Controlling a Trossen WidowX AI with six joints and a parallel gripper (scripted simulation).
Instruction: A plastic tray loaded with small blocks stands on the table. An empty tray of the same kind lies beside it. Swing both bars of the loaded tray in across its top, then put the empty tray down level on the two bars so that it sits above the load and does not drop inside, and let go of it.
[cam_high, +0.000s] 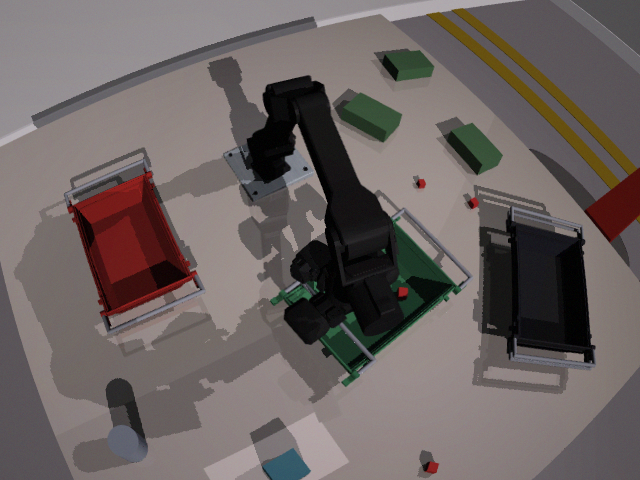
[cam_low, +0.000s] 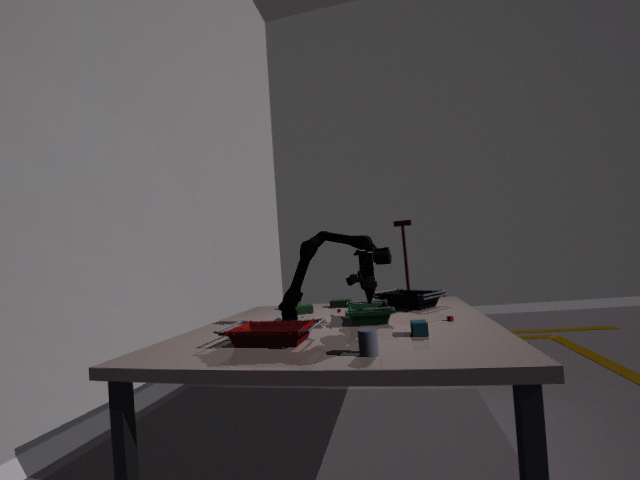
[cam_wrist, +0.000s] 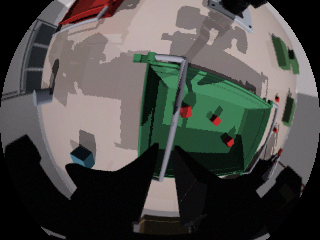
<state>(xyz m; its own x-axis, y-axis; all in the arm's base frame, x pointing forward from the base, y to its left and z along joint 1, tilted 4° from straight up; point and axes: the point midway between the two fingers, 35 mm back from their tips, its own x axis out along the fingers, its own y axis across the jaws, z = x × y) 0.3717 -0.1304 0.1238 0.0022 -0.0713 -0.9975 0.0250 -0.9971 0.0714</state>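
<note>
The red tray lies 36 cm behind my gripper tip, 22 cm to the right of it and 4 cm below it. From my gripper tip the other things lie so: blue block 22 cm to the right, 16 cm ahead, 7 cm below; then grey cylinder 42 cm to the right, 5 cm below, 2 cm behind; then small red cube 31 cm ahead, 8 cm below, 2 cm to the right.
</note>
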